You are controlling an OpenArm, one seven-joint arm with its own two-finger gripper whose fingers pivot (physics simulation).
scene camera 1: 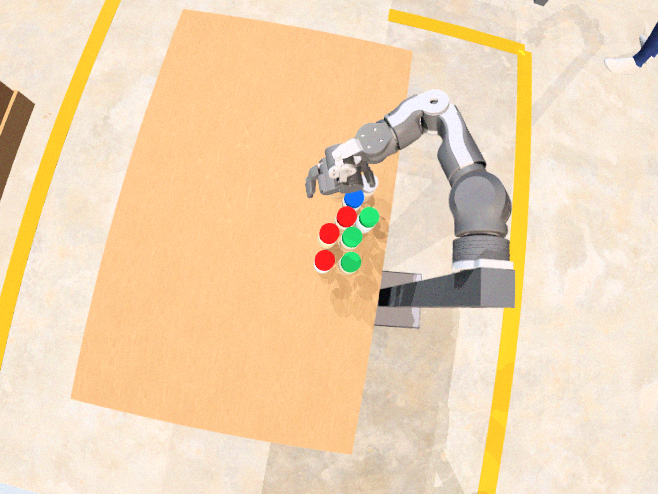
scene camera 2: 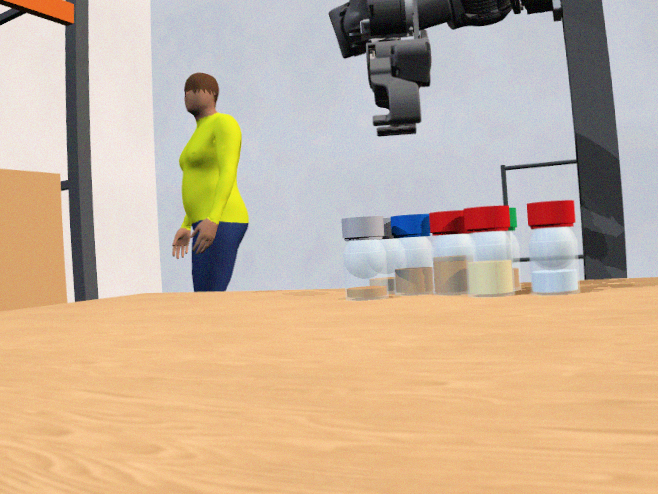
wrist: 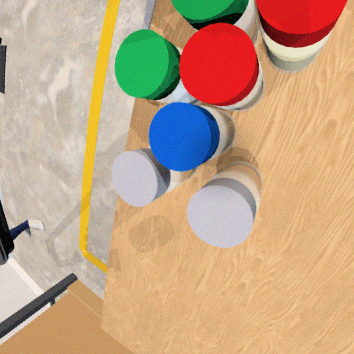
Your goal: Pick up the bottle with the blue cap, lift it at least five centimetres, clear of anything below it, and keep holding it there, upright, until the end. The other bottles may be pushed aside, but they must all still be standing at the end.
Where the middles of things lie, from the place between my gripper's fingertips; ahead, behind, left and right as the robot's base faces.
Right now the green-capped bottle [wrist: 146, 65] is 10 cm behind my hand, 5 cm to the left of it and 16 cm below it. The rest, counted from my hand: red-capped bottle [scene camera 2: 553, 248] 1 cm ahead, 18 cm to the left, 16 cm below.
